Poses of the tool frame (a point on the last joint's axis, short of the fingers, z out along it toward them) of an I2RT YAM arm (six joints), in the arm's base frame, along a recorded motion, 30 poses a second.
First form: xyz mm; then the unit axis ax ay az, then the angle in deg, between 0 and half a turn.
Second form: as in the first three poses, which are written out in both.
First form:
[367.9, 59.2, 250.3, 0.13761, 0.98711, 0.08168, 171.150]
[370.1, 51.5, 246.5, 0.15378, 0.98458, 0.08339, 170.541]
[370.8, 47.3, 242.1, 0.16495, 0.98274, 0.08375, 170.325]
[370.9, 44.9, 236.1, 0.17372, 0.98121, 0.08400, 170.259]
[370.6, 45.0, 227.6, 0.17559, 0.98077, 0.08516, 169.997]
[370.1, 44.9, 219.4, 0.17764, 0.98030, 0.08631, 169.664]
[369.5, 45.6, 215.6, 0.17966, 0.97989, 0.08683, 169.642]
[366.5, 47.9, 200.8, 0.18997, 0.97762, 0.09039, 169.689]
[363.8, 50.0, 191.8, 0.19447, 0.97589, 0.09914, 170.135]
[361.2, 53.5, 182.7, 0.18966, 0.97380, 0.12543, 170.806]
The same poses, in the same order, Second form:
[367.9, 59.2, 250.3, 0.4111, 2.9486, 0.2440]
[370.1, 51.5, 246.5, 0.4577, 2.9306, 0.2482]
[370.8, 47.3, 242.1, 0.4904, 2.9214, 0.2490]
[370.9, 44.9, 236.1, 0.5162, 2.9157, 0.2496]
[370.6, 45.0, 227.6, 0.5210, 2.9100, 0.2527]
[370.1, 44.9, 219.4, 0.5260, 2.9029, 0.2556]
[369.5, 45.6, 215.6, 0.5319, 2.9013, 0.2571]
[366.5, 47.9, 200.8, 0.5626, 2.8954, 0.2677]
[363.8, 50.0, 191.8, 0.5775, 2.8978, 0.2944]
[361.2, 53.5, 182.7, 0.5654, 2.9030, 0.3739]

